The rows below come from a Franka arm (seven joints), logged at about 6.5 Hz.
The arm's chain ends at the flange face. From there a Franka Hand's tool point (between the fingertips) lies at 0.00 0.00 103.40 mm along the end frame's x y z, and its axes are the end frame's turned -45 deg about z.
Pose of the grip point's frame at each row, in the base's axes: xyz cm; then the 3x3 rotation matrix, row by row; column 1 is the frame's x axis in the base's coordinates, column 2 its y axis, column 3 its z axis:
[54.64 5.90 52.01], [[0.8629 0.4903 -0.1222], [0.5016 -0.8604 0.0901], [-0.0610 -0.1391 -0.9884]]
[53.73 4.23 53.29], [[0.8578 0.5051 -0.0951], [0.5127 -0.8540 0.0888], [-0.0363 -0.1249 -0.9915]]
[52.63 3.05 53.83], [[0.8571 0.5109 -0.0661], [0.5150 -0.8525 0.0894], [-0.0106 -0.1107 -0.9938]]
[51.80 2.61 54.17], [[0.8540 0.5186 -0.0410], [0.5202 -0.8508 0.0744], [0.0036 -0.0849 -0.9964]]
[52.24 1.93 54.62], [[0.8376 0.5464 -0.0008], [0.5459 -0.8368 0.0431], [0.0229 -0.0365 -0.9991]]
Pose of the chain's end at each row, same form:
[55.90 4.97 62.23], [[0.9569 -0.2635 -0.1222], [-0.2537 -0.9631 0.0901], [-0.1415 -0.0552 -0.9884]]
[54.71 3.31 63.54], [[0.9637 -0.2494 -0.0951], [-0.2413 -0.9664 0.0888], [-0.1140 -0.0626 -0.9915]]
[53.31 2.13 64.11], [[0.9673 -0.2448 -0.0661], [-0.2386 -0.9670 0.0894], [-0.0858 -0.0708 -0.9938]]
[52.22 1.84 64.47], [[0.9706 -0.2372 -0.0410], [-0.2338 -0.9694 0.0744], [-0.0575 -0.0626 -0.9964]]
[52.25 1.48 64.95], [[0.9786 -0.2059 -0.0008], [-0.2057 -0.9777 0.0431], [-0.0096 -0.0420 -0.9991]]

